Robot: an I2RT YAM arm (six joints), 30 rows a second.
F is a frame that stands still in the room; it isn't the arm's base.
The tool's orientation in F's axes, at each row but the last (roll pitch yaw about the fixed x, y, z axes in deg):
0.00, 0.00, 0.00
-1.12, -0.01, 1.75
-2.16, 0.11, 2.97
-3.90, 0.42, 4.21
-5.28, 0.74, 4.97
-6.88, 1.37, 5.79
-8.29, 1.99, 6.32
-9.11, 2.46, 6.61
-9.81, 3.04, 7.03
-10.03, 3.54, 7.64
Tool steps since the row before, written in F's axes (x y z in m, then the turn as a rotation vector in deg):
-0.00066, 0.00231, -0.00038, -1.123, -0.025, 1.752
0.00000, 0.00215, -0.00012, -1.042, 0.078, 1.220
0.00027, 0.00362, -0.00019, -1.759, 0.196, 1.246
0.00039, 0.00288, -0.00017, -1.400, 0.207, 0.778
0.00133, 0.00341, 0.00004, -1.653, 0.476, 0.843
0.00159, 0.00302, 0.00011, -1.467, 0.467, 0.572
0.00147, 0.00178, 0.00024, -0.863, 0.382, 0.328
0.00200, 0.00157, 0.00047, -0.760, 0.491, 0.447
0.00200, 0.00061, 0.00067, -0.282, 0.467, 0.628
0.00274, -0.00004, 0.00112, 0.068, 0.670, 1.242
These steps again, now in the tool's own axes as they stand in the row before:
-0.00066, 0.00231, -0.00038, -1.123, -0.025, 1.752
0.00007, 0.00215, -0.00008, -1.039, 0.086, 1.222
0.00046, 0.00361, -0.00005, -1.749, 0.240, 1.253
0.00060, 0.00285, 0.00003, -1.387, 0.256, 0.787
0.00162, 0.00326, 0.00036, -1.616, 0.539, 0.876
0.00188, 0.00281, 0.00049, -1.426, 0.544, 0.608
0.00165, 0.00155, 0.00053, -0.827, 0.427, 0.365
0.00215, 0.00122, 0.00077, -0.717, 0.502, 0.502
0.00202, 0.00022, 0.00083, -0.256, 0.386, 0.691
0.00264, -0.00062, 0.00120, 0.079, 0.427, 1.344

